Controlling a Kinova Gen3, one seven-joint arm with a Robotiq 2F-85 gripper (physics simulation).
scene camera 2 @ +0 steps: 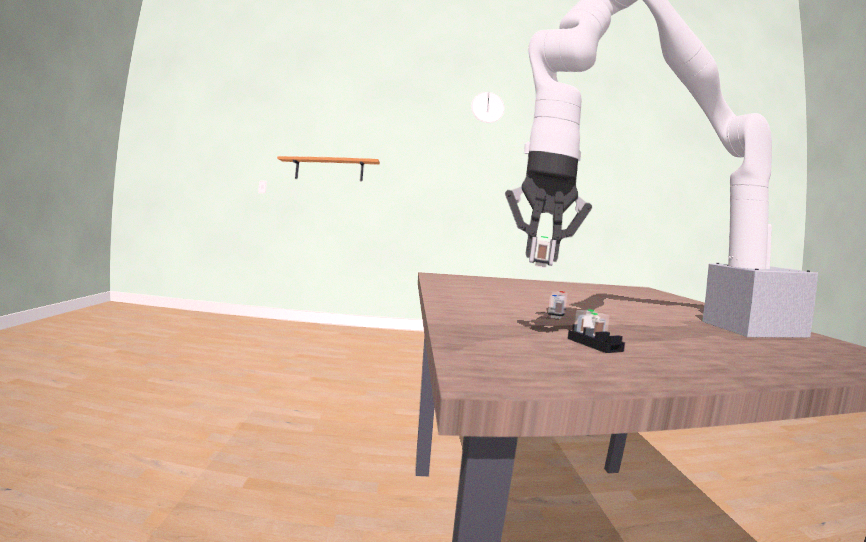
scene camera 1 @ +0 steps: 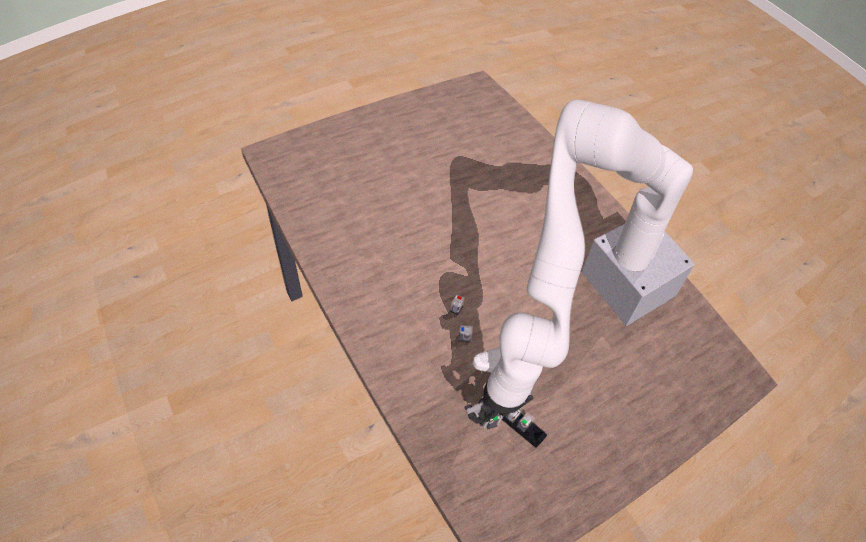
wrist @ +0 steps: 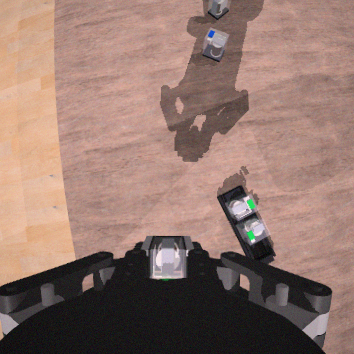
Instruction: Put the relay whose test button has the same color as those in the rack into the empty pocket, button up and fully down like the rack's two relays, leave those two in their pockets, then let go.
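Frame: origin at the arm's base, x ahead, y left, z up, level; millimetres.
Seen in the pictures: gripper, fingertip midpoint: [scene camera 2: 540, 264] [scene camera 1: 489, 421] [wrist: 167, 247]; arm's base, link origin: [scene camera 2: 747, 267] [scene camera 1: 632, 255].
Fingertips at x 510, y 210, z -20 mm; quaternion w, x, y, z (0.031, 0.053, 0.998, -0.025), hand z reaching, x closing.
Observation:
Pixels of each thing's top centre, then the offset from my fingertips to it. Level surfaces: height alone.
- clear-cased relay, top centre: [wrist: 164, 270] [scene camera 2: 543, 236] [scene camera 1: 493, 414] dx -1, dy +4, dz +40 mm
- black rack, top centre: [wrist: 249, 227] [scene camera 2: 596, 330] [scene camera 1: 524, 423] dx -95, dy +11, dz -91 mm
- blue-button relay, top centre: [wrist: 216, 35] [scene camera 2: 558, 295] [scene camera 1: 466, 329] dx -81, dy -242, dz -70 mm
- table, surface height: dz -114 mm
- red-button relay, top centre: [scene camera 2: 559, 291] [scene camera 1: 458, 300] dx -100, dy -321, dz -70 mm
My gripper [scene camera 1: 490, 421] [scene camera 2: 542, 253] [wrist: 167, 247] is shut on a clear-cased relay [scene camera 2: 542, 249] [wrist: 168, 262] with a green button. It holds the relay upright, button up, high above the table, to the left of the rack in the wrist view. The black rack [scene camera 1: 540, 437] [scene camera 2: 584, 339] [wrist: 261, 251] holds two green-button relays, one [scene camera 1: 514, 414] [wrist: 241, 206] in the end pocket and one [scene camera 1: 525, 422] [scene camera 2: 599, 325] [wrist: 254, 229] in the middle pocket. The empty pocket is at the rack's lower right end in the wrist view.
A blue-button relay [scene camera 1: 466, 333] [scene camera 2: 556, 306] [wrist: 215, 46] stands on the table [scene camera 1: 383, 191] [scene camera 2: 510, 364] [wrist: 125, 100]. A red-button relay [scene camera 1: 457, 304] [wrist: 218, 7] is beyond it, partly cut off in the wrist view. The table edge is at the left in the wrist view.

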